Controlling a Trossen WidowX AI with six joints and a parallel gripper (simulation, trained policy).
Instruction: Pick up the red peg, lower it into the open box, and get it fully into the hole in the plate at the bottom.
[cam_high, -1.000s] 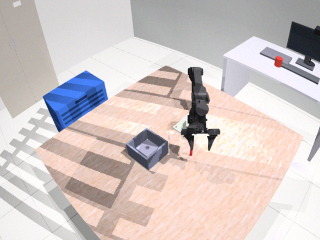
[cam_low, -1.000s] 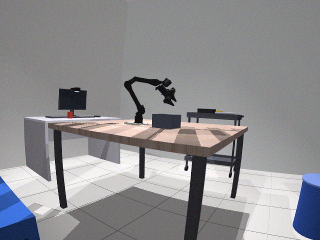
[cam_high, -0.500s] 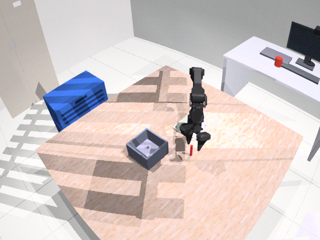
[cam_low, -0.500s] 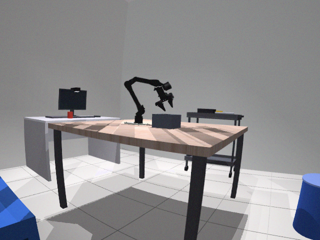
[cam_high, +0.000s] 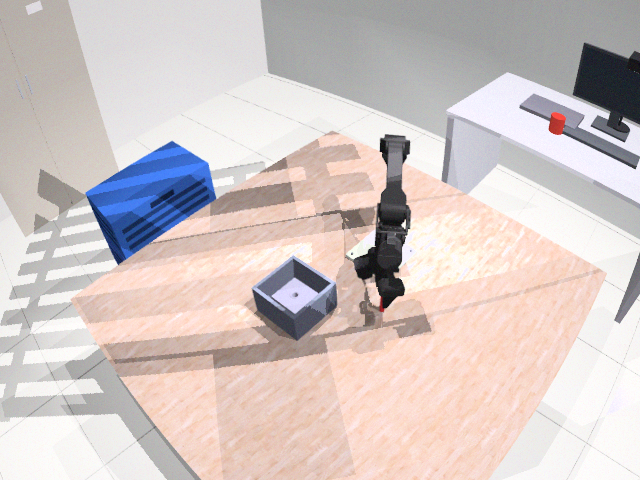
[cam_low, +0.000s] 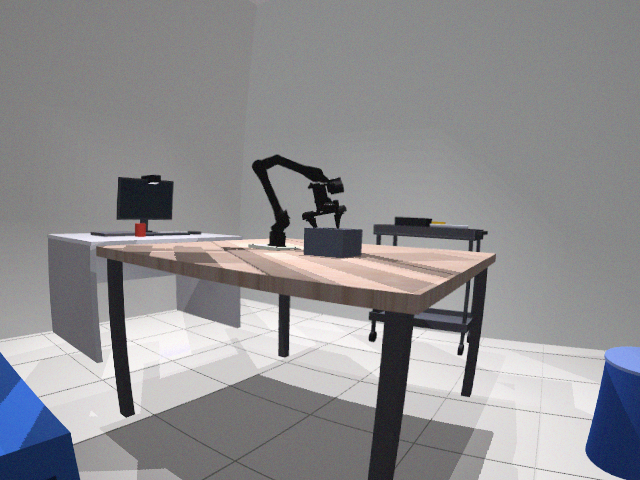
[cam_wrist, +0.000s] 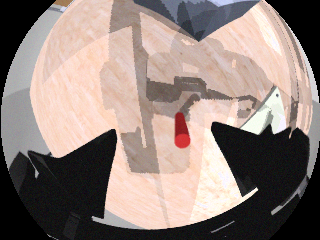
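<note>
My gripper tip is 4 cm above the red peg, 2 cm past it and 1 cm to the left of it. Round my gripper tip: grey box (19 cm to the right, 13 cm ahead, 5 cm below).
</note>
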